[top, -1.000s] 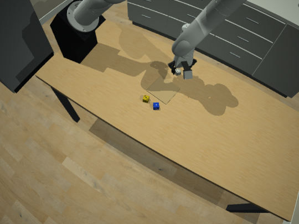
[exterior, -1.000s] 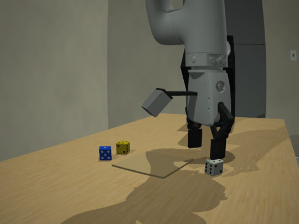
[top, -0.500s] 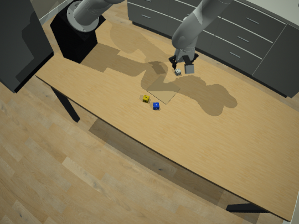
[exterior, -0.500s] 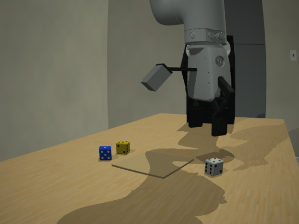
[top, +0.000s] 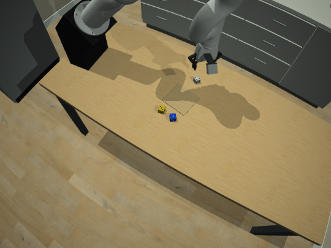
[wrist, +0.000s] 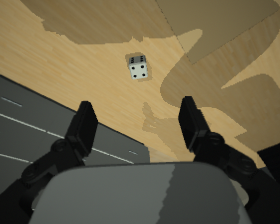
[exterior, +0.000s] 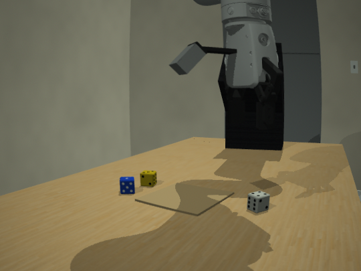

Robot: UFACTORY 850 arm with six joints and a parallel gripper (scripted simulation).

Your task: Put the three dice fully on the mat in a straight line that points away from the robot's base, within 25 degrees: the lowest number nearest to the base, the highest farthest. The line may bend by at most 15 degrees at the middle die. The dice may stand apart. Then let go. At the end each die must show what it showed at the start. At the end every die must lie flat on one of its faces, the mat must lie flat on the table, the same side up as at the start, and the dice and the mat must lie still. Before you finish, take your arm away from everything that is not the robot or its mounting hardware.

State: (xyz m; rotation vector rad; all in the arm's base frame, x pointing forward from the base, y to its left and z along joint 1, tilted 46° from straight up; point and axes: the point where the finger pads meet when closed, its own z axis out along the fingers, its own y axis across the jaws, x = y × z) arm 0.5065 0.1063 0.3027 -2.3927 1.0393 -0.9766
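My gripper is now 25 cm to the left of the blue die, 14 cm above it and 2 cm past it. Round my hand: white die (14 cm below, 2 cm to the left, 2 cm behind); then tan mat (16 cm below, 13 cm to the right, 4 cm behind); then yellow die (24 cm to the right, 14 cm below, 9 cm behind).
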